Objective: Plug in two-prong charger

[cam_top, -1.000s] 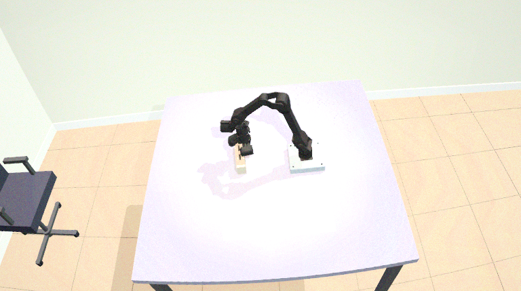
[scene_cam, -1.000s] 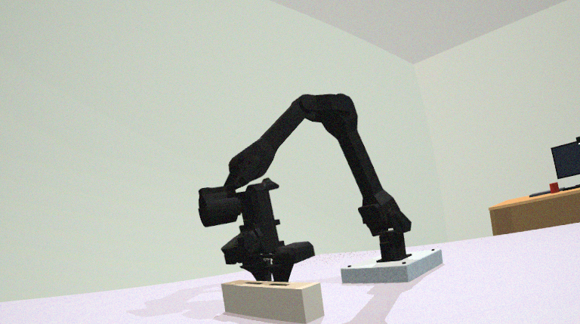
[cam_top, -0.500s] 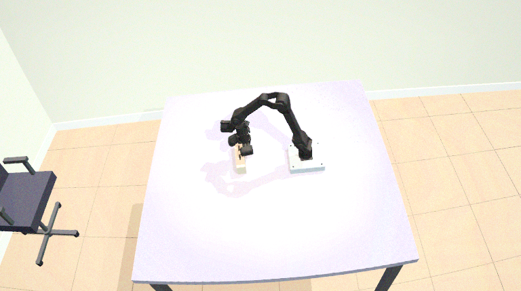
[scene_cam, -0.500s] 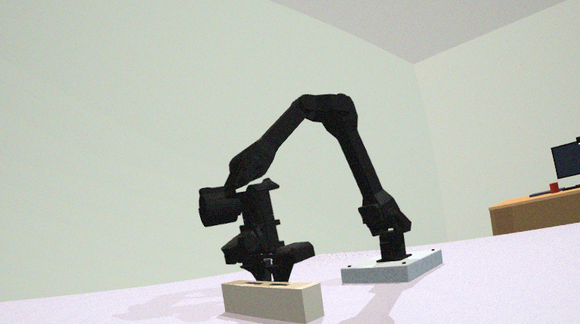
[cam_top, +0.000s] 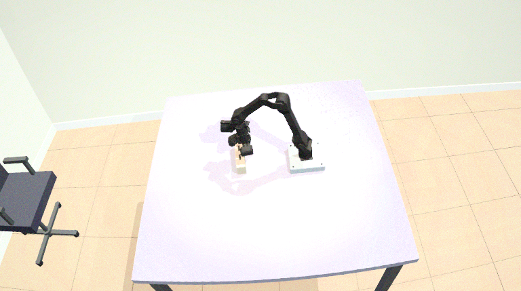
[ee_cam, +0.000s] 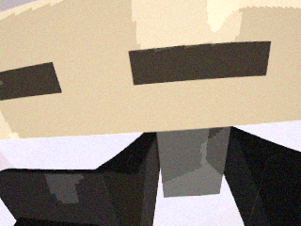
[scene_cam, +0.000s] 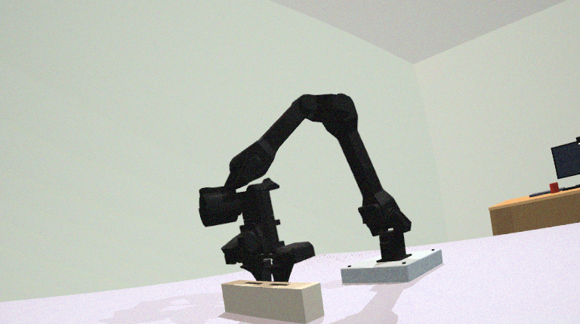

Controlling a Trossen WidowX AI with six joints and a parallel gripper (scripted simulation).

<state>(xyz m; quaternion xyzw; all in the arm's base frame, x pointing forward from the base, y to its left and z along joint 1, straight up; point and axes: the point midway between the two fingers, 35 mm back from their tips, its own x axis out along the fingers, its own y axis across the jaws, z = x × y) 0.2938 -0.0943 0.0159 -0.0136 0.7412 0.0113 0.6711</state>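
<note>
Right now the dark grey two-prong charger is 20 mm ahead of my gripper tip and 10 mm above it.
</note>
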